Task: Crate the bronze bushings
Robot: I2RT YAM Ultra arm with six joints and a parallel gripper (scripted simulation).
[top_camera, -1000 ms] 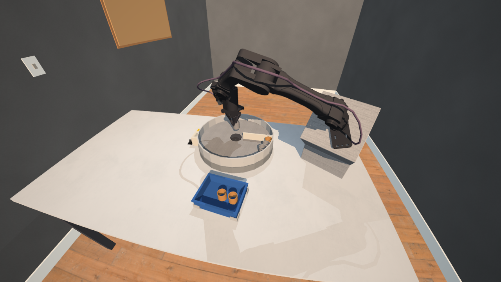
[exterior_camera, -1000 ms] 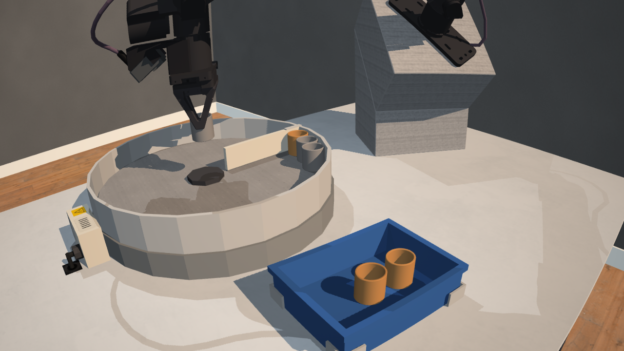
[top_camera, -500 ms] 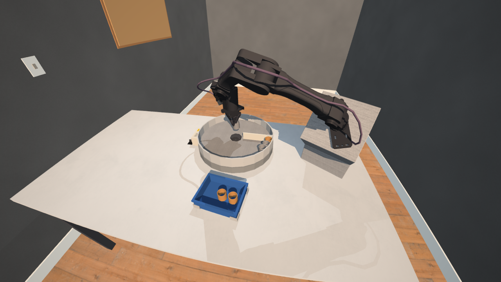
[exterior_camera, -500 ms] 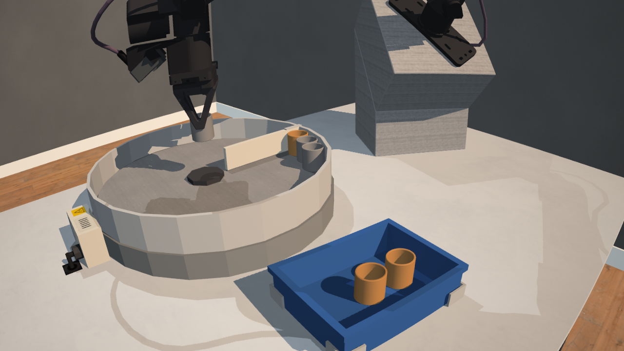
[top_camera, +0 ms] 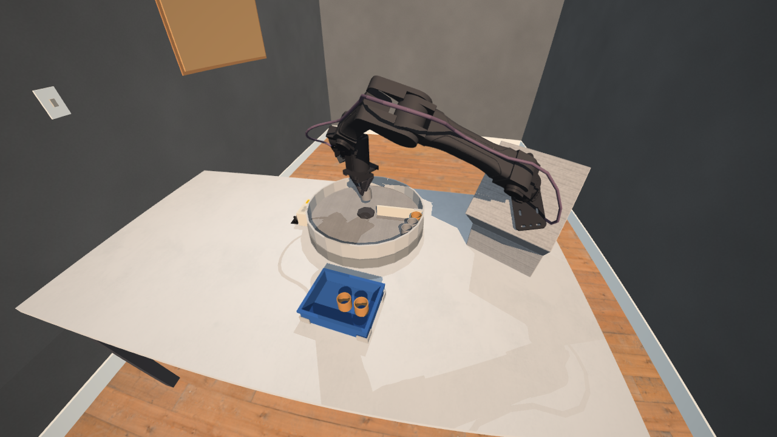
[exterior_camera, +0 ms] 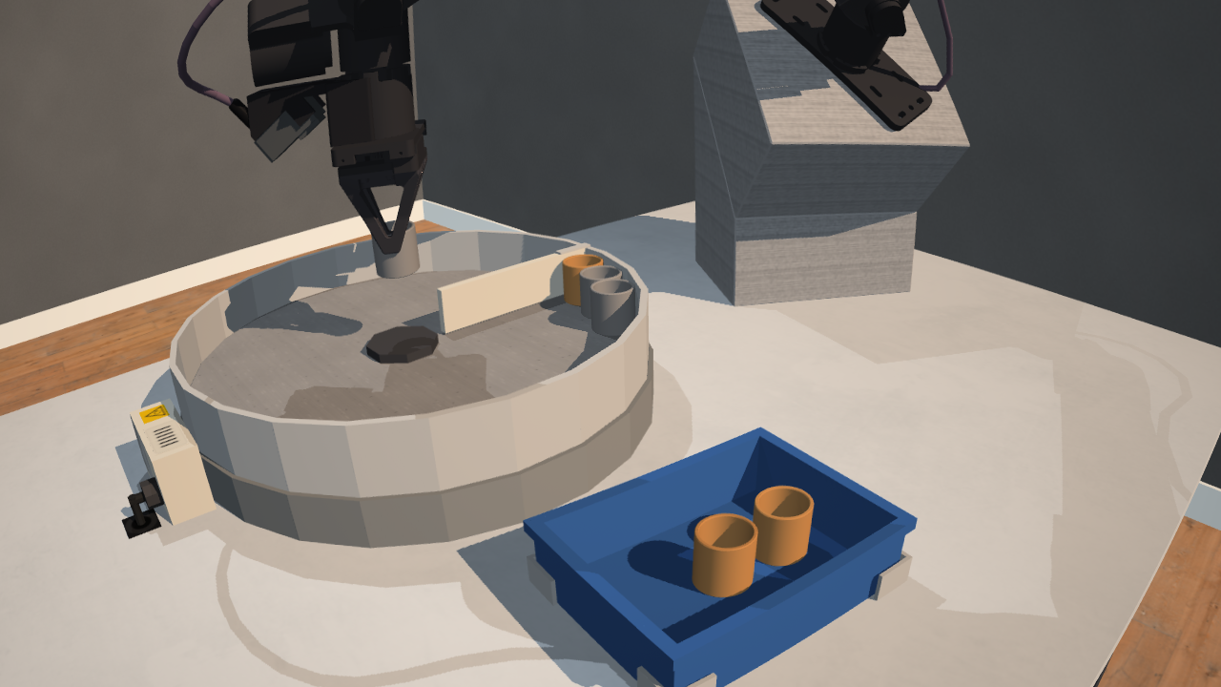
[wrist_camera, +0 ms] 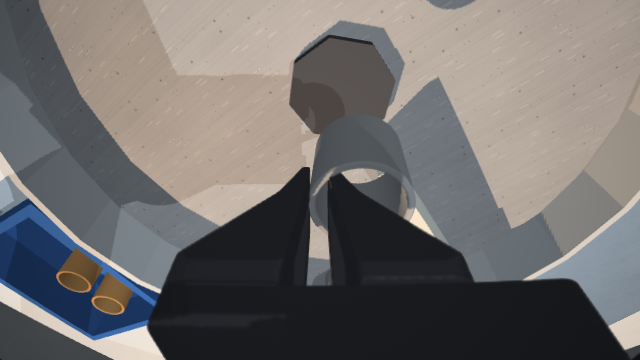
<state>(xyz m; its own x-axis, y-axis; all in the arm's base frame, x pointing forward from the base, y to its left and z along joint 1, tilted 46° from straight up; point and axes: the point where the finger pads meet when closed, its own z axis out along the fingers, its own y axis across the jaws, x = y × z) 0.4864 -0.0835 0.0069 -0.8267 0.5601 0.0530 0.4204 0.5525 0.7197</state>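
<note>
My hand is 10 cm above the round turntable and 1 cm to the left of it. Also, from my hand: blue crate 34 cm to the left, 13 cm below, 7 cm behind.
</note>
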